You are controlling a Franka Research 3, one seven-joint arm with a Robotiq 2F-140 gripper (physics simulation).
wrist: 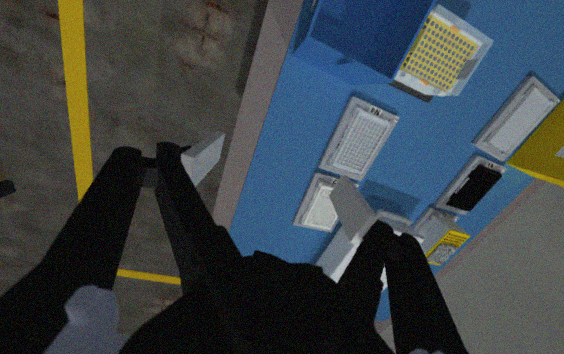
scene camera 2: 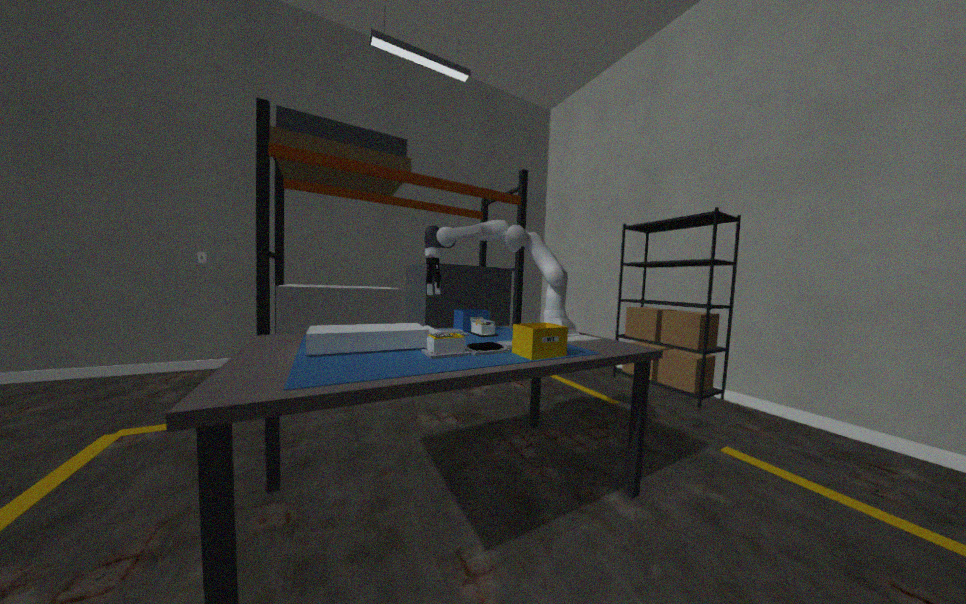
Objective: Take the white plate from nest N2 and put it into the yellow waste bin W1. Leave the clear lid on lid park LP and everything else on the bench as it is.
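Note:
The white plate (wrist: 320,208) lies in nest N2 (wrist: 303,208) on the blue mat in the wrist view, partly behind a fingertip. My gripper (scene camera 2: 433,290) (wrist: 281,167) is open and empty, high above the bench. In the wrist view one fingertip is over the floor beyond the table edge and the other overlaps the view of N2's corner. The yellow waste bin W1 (scene camera 2: 539,341) (wrist: 542,145) stands at the bench's near side in the scene view. A flat pale piece (wrist: 518,119) lies in a holder beside W1; I cannot tell whether it is the clear lid on LP.
Nest N4 (wrist: 359,142) with a gridded plate adjoins N2. A blue bin (scene camera 2: 466,320) (wrist: 370,35) and a yellow-topped tip rack (scene camera 2: 483,327) (wrist: 442,55) stand beyond. A black plate (scene camera 2: 485,346) (wrist: 475,187), another tip box (scene camera 2: 445,344) (wrist: 447,247) and a long white block (scene camera 2: 366,339) are also there.

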